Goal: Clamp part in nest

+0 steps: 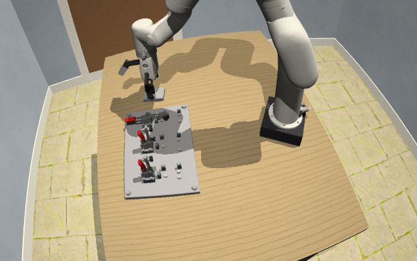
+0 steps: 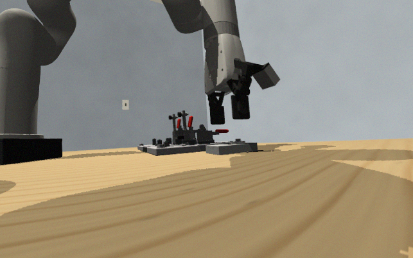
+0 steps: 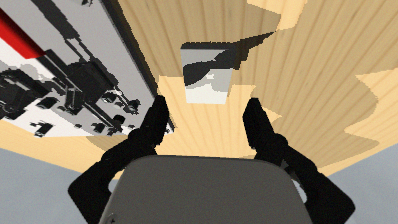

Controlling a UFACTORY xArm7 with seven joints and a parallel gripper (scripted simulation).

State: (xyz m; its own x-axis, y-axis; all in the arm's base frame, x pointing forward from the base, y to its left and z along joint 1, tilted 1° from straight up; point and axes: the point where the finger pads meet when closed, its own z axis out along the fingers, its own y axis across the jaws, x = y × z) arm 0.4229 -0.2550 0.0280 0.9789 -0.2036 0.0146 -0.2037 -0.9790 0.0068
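Right now the flat grey part is 6 cm below my hand. Also, from my hand: grey fixture plate: 2 cm ahead, 26 cm to the left, 6 cm below.
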